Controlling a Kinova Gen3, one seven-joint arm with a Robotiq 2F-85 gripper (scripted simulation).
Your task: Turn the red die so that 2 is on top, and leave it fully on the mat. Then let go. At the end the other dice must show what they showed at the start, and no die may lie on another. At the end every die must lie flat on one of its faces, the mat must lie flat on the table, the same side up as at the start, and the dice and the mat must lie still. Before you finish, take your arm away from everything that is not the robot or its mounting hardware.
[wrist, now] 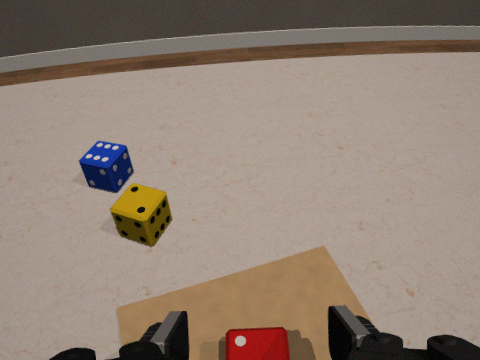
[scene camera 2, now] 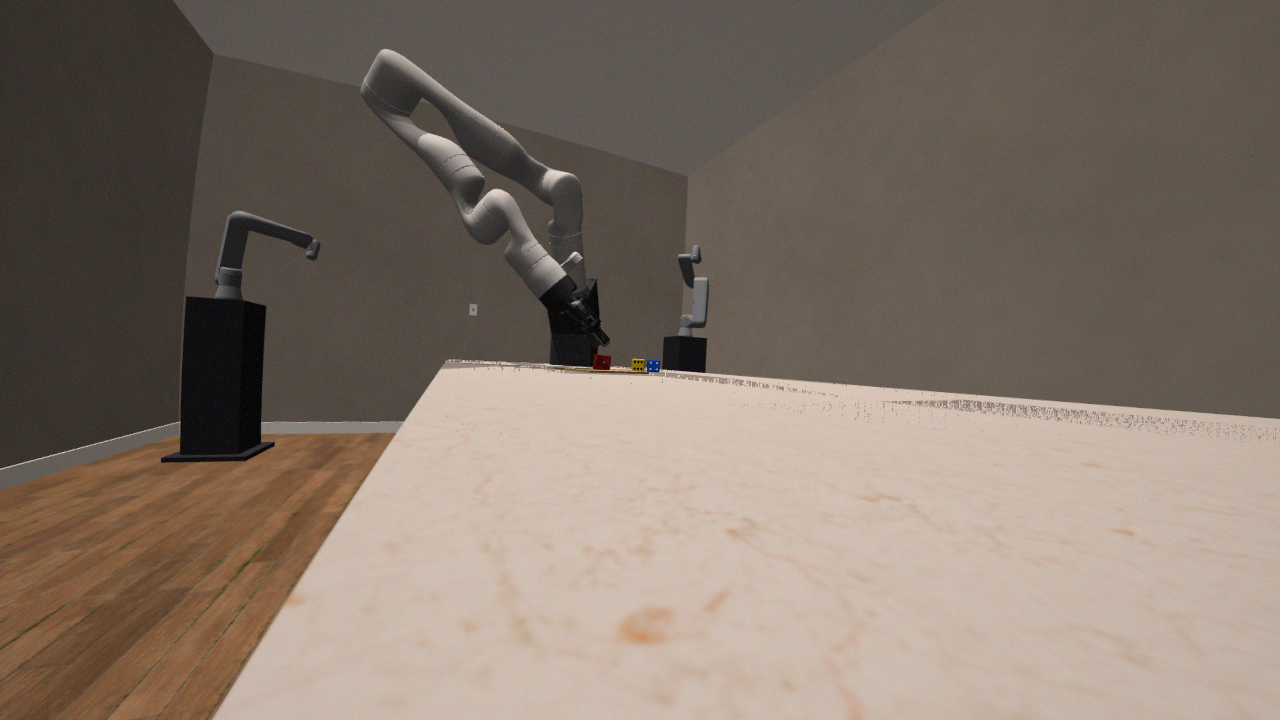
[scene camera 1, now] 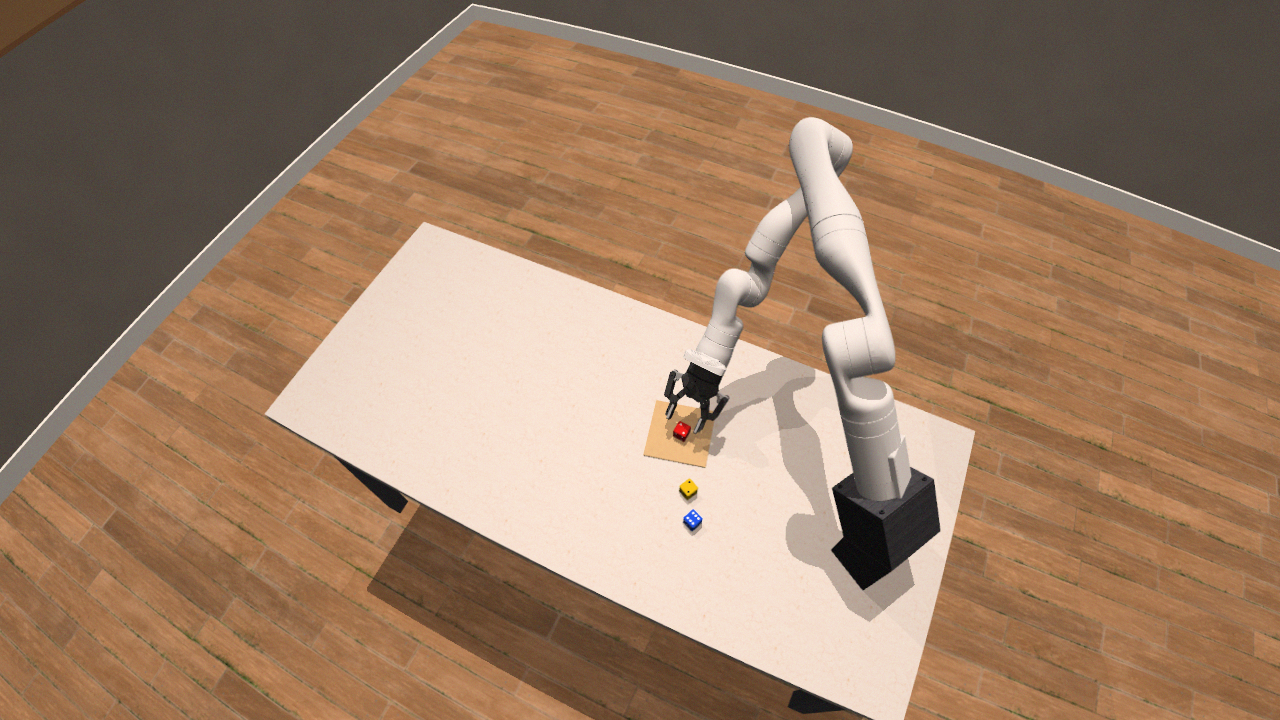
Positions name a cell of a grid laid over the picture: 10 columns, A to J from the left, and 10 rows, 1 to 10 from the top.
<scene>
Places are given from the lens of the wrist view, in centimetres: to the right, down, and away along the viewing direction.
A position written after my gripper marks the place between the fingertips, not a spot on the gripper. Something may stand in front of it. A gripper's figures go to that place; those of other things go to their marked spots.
my gripper (wrist: F10): 1, 6, 15
yellow die (wrist: C6): -7, 2, 24
blue die (wrist: C5): -10, -1, 28
tan mat (wrist: G9): 3, 7, 22
The marked spots on the blue die and the yellow die are 6 cm apart.
</scene>
